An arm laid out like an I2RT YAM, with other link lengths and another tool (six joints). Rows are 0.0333 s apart.
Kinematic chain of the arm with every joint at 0, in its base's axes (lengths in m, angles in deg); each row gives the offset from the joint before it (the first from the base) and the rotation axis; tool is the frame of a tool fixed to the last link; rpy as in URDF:
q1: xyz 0 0 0.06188 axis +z
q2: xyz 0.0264 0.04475 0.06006 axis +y
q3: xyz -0.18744 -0.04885 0 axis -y
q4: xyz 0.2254 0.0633 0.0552 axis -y
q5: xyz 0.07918 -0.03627 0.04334 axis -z
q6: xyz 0.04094 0 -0.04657 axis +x
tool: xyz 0.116 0.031 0.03 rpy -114.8 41.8 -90
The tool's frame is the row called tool.
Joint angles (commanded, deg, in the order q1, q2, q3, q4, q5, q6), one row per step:
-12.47 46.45 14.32 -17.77 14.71 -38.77
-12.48 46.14 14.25 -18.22 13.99 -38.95
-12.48 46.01 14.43 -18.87 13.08 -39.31
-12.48 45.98 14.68 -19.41 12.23 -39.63
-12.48 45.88 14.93 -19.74 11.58 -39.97
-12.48 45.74 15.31 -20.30 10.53 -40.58
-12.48 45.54 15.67 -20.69 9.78 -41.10
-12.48 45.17 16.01 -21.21 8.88 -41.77
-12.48 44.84 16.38 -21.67 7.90 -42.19
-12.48 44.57 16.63 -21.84 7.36 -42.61
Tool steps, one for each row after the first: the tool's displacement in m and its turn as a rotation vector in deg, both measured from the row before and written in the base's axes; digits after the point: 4 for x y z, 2 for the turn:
-0.0008 0.0022 -0.0004 0.48 0.15 0.59
-0.0007 0.0028 -0.0001 0.56 0.31 0.85
-0.0003 0.0026 0.0002 0.52 0.22 0.78
0.0004 0.0018 0.0011 0.30 -0.01 0.67
0.0003 0.0030 0.0015 0.46 0.06 1.13
0.0008 0.0020 0.0021 0.23 -0.13 0.87
0.0005 0.0025 0.0023 0.25 -0.14 1.08
0.0009 0.0026 0.0027 0.44 -0.28 0.95
0.0010 0.0013 0.0023 0.08 -0.32 0.67

